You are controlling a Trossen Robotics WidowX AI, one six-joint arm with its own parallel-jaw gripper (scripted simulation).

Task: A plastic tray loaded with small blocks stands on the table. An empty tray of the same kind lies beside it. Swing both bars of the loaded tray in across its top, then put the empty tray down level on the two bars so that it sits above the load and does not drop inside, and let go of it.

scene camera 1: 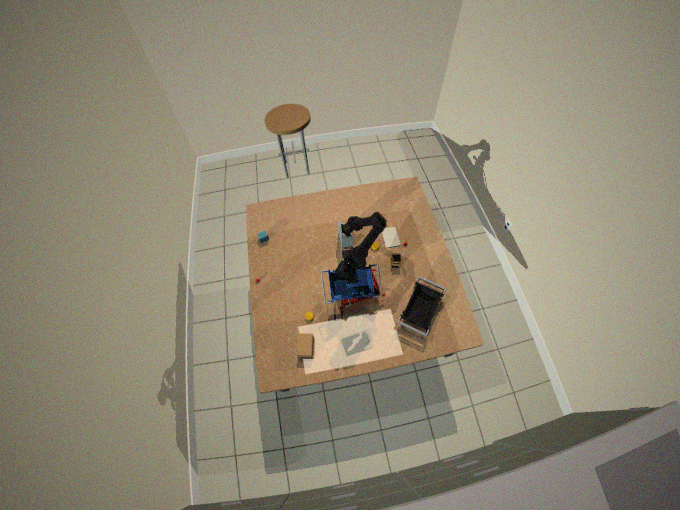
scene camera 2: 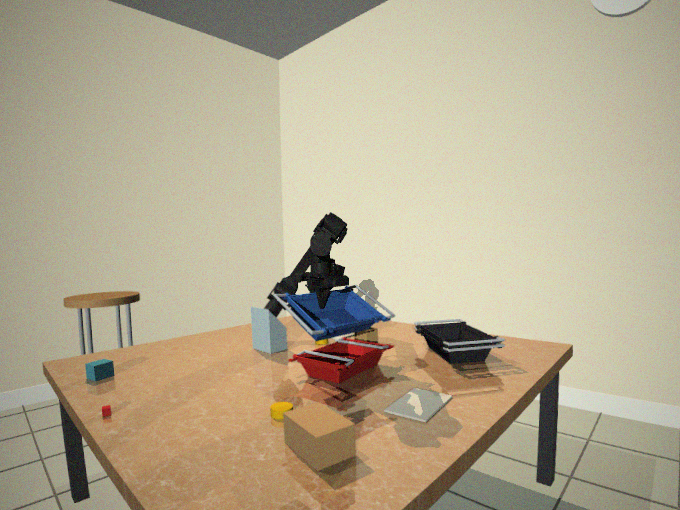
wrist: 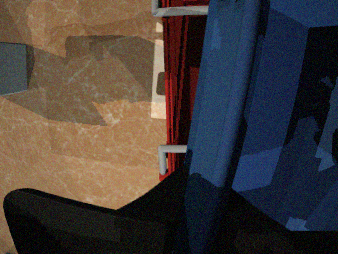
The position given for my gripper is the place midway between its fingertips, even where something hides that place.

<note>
I see my gripper [scene camera 2: 320, 308], a blue tray [scene camera 2: 344, 312] and a white sheet [scene camera 2: 418, 404].
The blue tray also shows in scene camera 1 [scene camera 1: 340, 290] and in the wrist view [wrist: 257, 126]. My gripper is seen too in the wrist view [wrist: 192, 176].
</note>
